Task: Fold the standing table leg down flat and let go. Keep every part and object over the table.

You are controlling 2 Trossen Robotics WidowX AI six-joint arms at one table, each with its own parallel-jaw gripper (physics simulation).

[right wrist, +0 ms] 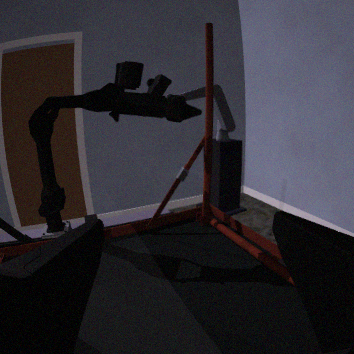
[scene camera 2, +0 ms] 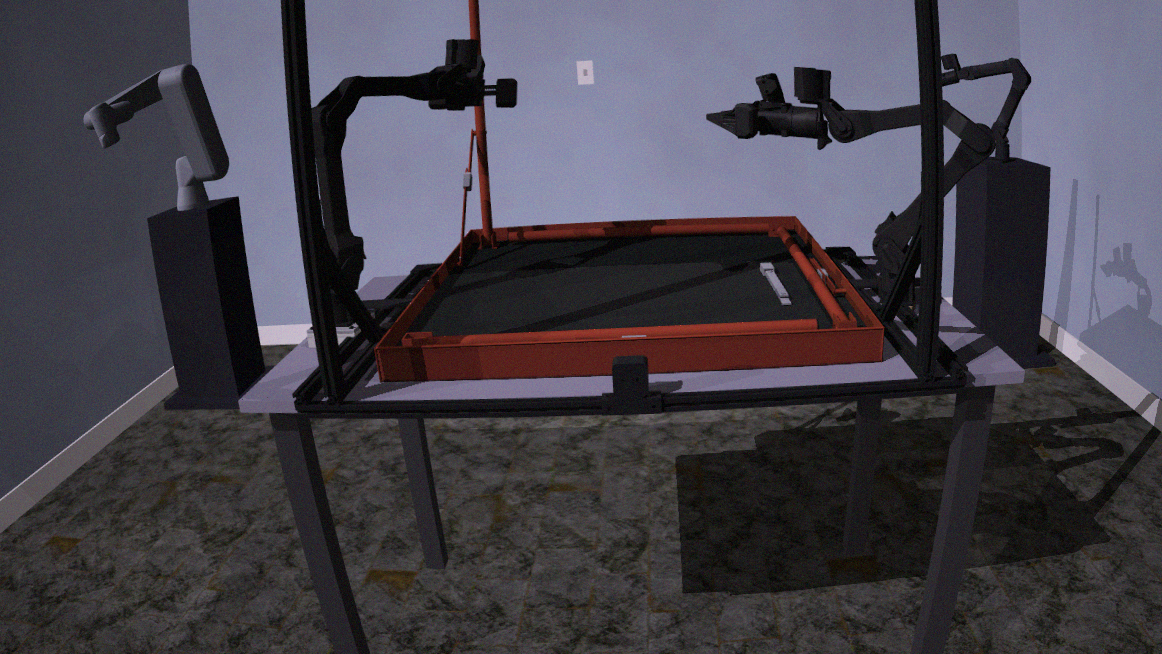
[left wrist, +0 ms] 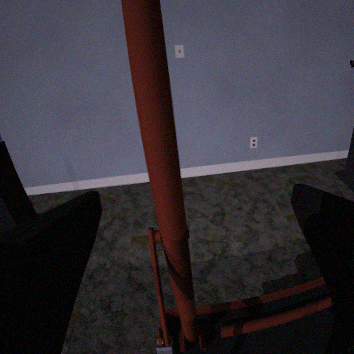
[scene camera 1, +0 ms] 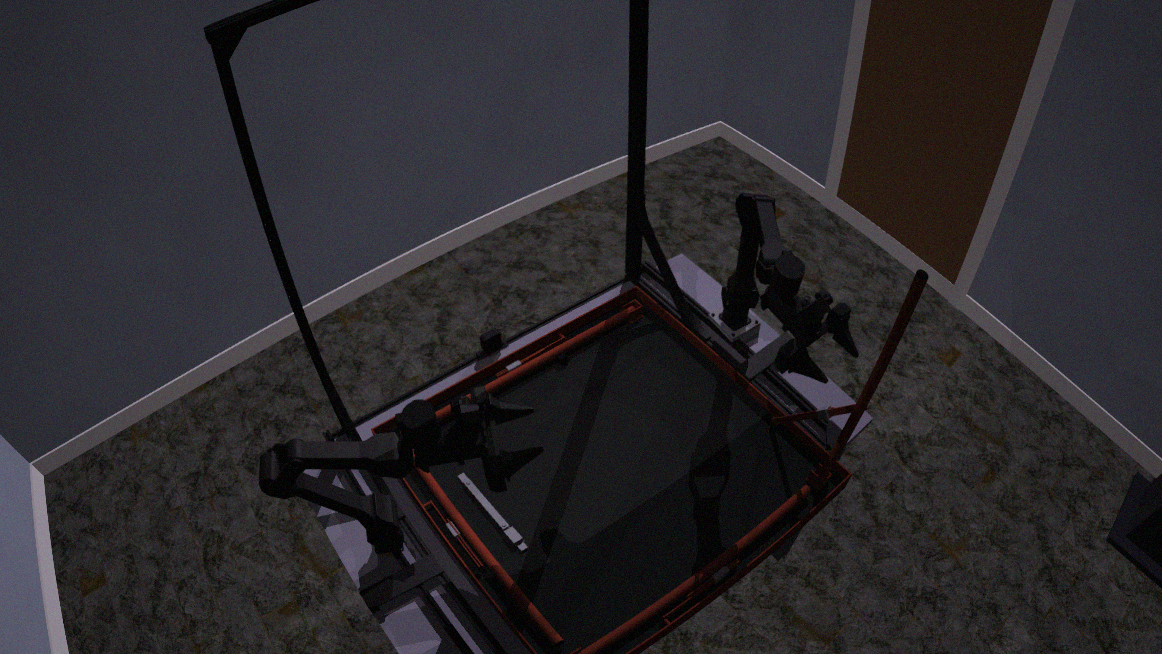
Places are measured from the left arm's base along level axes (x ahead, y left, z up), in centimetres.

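Pixels of known places: left gripper, fingertip midpoint: (right wrist: 192, 110) (scene camera 2: 481, 97) (left wrist: 199, 197) (scene camera 1: 842, 369); right gripper, fingertip midpoint: (right wrist: 189, 226) (scene camera 2: 713, 115) (scene camera 1: 538, 429); left arm's base, origin of the base link: (right wrist: 55, 227) (scene camera 2: 340, 321) (scene camera 1: 734, 318); right arm's base, origin of the base link: (scene camera 2: 897, 299) (scene camera 1: 388, 539).
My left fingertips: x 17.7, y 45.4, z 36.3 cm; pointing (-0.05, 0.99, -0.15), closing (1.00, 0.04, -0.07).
For each thing: its middle in the pictures, then the offset to it from my left fingertips. "spot": a spot on its surface instead.
- grey lock piece, surface spot: (left wrist: 164, 349) (scene camera 2: 467, 173) (right wrist: 182, 168) spot: dz -16.7, dx -3.8, dy -2.1 cm
- light grey bar, body centre: (scene camera 2: 774, 281) (scene camera 1: 491, 510) dz -35.4, dx +59.6, dy -29.2 cm
The orange table leg (scene camera 1: 882, 357) (scene camera 2: 481, 162) (left wrist: 160, 140) (right wrist: 208, 100) stands upright at one corner of the orange frame (scene camera 2: 520, 355). Its thin side brace (scene camera 2: 470, 154) (left wrist: 156, 285) (right wrist: 192, 157) slants down to the frame and carries a grey lock piece (scene camera 2: 466, 180) (left wrist: 164, 349) (right wrist: 181, 174). My left gripper (scene camera 1: 839, 367) (scene camera 2: 505, 91) (left wrist: 199, 197) (right wrist: 192, 110) is open and empty, above the brace. Its tips are close to the leg, which appears between them in the left wrist view. My right gripper (scene camera 1: 536, 428) (scene camera 2: 709, 117) (right wrist: 189, 226) is open and empty, high above the frame's opposite side.
Other orange legs (scene camera 2: 609, 330) (scene camera 2: 813, 276) lie flat along the frame's sides. A light grey bar (scene camera 1: 491, 513) (scene camera 2: 774, 284) lies on the dark panel inside. Black posts (scene camera 1: 638, 138) (scene camera 2: 926, 186) rise at the table's edge. A small black box (scene camera 2: 630, 377) stands at the edge nearest scene camera 2.
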